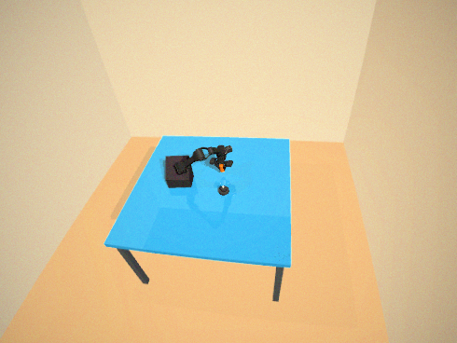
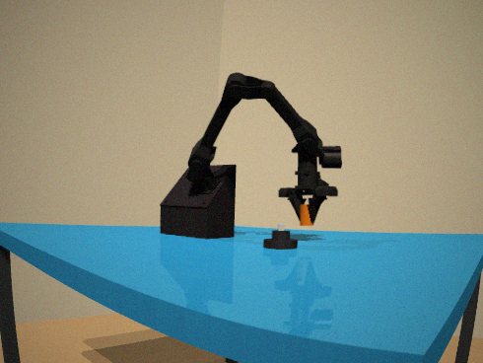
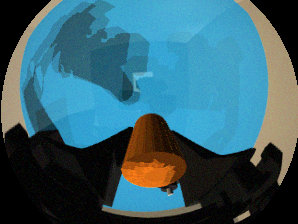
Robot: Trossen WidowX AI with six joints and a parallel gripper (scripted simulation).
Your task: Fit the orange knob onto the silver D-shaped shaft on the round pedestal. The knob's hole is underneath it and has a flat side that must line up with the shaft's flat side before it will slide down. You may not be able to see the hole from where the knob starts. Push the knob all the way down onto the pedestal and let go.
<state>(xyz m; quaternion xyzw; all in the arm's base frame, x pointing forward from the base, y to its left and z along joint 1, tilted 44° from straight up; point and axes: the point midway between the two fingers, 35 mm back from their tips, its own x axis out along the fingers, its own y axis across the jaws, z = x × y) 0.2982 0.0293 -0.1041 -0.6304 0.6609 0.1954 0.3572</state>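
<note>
My gripper tip is 190 mm to the left of the round pedestal, 30 mm above it and 20 mm short of it. Also, from my gripper tip: orange knob: 30 mm above.
</note>
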